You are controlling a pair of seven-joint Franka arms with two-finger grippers.
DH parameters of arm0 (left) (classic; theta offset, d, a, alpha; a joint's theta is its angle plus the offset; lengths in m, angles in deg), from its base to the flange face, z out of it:
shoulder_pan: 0 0.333 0 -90
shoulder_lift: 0 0 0 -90
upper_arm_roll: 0 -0.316 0.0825 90
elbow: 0 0 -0.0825 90
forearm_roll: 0 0.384 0 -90
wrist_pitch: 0 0 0.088 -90
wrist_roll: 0 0.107 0 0
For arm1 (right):
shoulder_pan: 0 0.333 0 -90
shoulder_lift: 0 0 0 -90
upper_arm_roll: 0 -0.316 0.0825 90
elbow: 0 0 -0.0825 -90
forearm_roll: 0 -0.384 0 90
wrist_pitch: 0 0 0.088 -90
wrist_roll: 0 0.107 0 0
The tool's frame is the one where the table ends.
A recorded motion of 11 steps. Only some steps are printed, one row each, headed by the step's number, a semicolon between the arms.
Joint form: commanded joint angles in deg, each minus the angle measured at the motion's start. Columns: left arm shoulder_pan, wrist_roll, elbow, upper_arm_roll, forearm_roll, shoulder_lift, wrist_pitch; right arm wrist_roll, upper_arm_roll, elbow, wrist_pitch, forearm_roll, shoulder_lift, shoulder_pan.
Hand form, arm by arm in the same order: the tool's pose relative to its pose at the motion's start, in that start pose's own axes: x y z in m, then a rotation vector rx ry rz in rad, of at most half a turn. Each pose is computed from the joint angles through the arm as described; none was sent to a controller.
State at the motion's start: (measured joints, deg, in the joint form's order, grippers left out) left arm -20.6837 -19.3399 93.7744 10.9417 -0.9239 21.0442 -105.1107; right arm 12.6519 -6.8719 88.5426 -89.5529 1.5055 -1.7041 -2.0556
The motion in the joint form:
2: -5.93 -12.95 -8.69 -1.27 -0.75 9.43 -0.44; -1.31 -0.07 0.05 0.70 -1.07 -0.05 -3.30
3: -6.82 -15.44 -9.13 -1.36 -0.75 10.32 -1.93; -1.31 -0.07 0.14 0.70 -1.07 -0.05 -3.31
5: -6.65 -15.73 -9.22 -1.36 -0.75 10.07 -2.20; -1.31 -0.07 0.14 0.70 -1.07 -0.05 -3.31
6: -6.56 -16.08 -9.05 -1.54 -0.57 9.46 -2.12; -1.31 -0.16 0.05 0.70 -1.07 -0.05 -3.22
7: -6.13 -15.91 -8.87 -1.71 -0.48 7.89 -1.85; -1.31 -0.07 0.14 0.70 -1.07 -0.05 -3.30
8: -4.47 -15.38 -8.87 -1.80 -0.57 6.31 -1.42; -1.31 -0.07 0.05 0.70 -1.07 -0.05 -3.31
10: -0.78 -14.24 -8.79 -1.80 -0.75 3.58 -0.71; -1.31 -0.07 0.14 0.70 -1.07 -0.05 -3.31
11: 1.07 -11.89 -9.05 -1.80 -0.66 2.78 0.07; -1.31 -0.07 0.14 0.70 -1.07 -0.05 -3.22
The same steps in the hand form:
2: 0.0254 0.0602 0.0371 -0.0106 -0.0187 -0.1574; 0.0039 0.0284 0.0018 0.0131 -0.0165 0.0332
3: 0.0273 0.0704 0.0424 -0.0179 -0.0039 -0.1884; 0.0039 0.0285 0.0026 0.0128 -0.0180 0.0333
5: 0.0282 0.0689 0.0381 -0.0231 0.0057 -0.1960; 0.0039 0.0285 0.0026 0.0128 -0.0180 0.0333
6: 0.0274 0.0659 0.0325 -0.0214 0.0139 -0.2049; 0.0036 0.0268 0.0018 0.0132 -0.0164 0.0302
7: 0.0251 0.0593 0.0158 -0.0264 0.0341 -0.2095; 0.0038 0.0284 0.0026 0.0128 -0.0180 0.0332
8: 0.0273 0.0401 -0.0034 -0.0378 0.0536 -0.2286; 0.0039 0.0285 0.0019 0.0131 -0.0165 0.0334
10: 0.0310 -0.0012 -0.0361 -0.0584 0.0872 -0.2695; 0.0039 0.0285 0.0026 0.0128 -0.0180 0.0333
11: 0.0333 -0.0224 -0.0475 -0.0597 0.0951 -0.2590; 0.0037 0.0276 0.0026 0.0129 -0.0180 0.0318

